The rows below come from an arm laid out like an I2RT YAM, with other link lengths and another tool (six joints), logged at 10 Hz.
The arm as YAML. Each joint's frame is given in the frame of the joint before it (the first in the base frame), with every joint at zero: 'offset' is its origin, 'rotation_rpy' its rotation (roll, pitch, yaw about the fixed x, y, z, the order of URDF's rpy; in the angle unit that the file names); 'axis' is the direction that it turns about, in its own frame. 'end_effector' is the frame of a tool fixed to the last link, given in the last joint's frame.
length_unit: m
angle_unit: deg
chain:
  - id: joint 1
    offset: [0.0, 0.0, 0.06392]
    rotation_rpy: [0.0, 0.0, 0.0]
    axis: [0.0, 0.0, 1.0]
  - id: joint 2
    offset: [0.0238, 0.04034, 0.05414]
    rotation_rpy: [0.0, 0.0, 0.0]
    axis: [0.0, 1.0, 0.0]
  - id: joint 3
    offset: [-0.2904, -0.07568, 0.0]
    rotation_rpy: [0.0, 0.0, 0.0]
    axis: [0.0, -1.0, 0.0]
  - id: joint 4
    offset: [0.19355, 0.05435, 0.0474]
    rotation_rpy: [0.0, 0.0, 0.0]
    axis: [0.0, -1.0, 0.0]
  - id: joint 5
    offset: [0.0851, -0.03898, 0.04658]
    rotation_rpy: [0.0, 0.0, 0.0]
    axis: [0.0, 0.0, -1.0]
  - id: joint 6
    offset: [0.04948, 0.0, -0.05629]
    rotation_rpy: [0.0, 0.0, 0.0]
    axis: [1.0, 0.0, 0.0]
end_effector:
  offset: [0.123, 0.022, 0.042]
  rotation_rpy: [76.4, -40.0, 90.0]
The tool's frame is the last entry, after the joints.
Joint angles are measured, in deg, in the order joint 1, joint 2, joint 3, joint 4, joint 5, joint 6. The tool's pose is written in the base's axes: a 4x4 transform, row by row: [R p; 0 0 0 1], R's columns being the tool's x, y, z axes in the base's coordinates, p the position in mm. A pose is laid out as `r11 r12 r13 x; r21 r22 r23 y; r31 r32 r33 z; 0 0 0 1`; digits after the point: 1 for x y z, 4 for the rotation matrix.
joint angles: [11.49 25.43 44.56 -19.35 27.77 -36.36]
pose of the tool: 0.2800 -0.2394 0.9297 195.2; 0.9580 0.0074 -0.2866 -24.2; 0.0617 0.9709 0.2314 361.1; 0 0 0 1
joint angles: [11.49 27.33 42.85 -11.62 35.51 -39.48]
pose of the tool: 0.4051 -0.2827 0.8695 202.4; 0.9130 0.0746 -0.4011 -45.2; 0.0486 0.9563 0.2883 374.6; 0 0 0 1
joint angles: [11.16 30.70 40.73 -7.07 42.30 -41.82]
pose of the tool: 0.5176 -0.2343 0.8229 214.5; 0.8556 0.1384 -0.4988 -62.9; 0.0030 0.9623 0.2721 366.1; 0 0 0 1
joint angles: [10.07 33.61 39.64 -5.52 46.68 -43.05]
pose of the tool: 0.5960 -0.1664 0.7856 222.3; 0.8017 0.1802 -0.5700 -77.1; -0.0467 0.9694 0.2408 354.3; 0 0 0 1
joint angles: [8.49 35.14 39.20 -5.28 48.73 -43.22]
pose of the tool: 0.6436 -0.1238 0.7553 224.1; 0.7619 0.1966 -0.6171 -87.9; -0.0721 0.9726 0.2209 347.1; 0 0 0 1
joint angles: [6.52 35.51 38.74 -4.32 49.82 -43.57]
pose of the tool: 0.6832 -0.1113 0.7217 221.3; 0.7262 0.2074 -0.6554 -98.3; -0.0768 0.9719 0.2225 346.1; 0 0 0 1
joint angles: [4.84 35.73 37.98 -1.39 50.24 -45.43]
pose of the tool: 0.7102 -0.1141 0.6947 219.5; 0.6991 0.2308 -0.6767 -105.4; -0.0831 0.9663 0.2436 350.2; 0 0 0 1
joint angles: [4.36 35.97 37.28 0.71 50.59 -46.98]
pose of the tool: 0.7206 -0.1112 0.6844 219.7; 0.6869 0.2489 -0.6828 -107.8; -0.0944 0.9621 0.2558 351.4; 0 0 0 1
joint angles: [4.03 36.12 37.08 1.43 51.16 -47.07]
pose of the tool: 0.7318 -0.1124 0.6722 218.8; 0.6755 0.2509 -0.6934 -110.5; -0.0907 0.9615 0.2595 352.2; 0 0 0 1
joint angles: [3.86 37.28 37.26 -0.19 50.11 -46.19]
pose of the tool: 0.7178 -0.0834 0.6913 224.8; 0.6875 0.2426 -0.6845 -108.2; -0.1106 0.9665 0.2314 343.9; 0 0 0 1
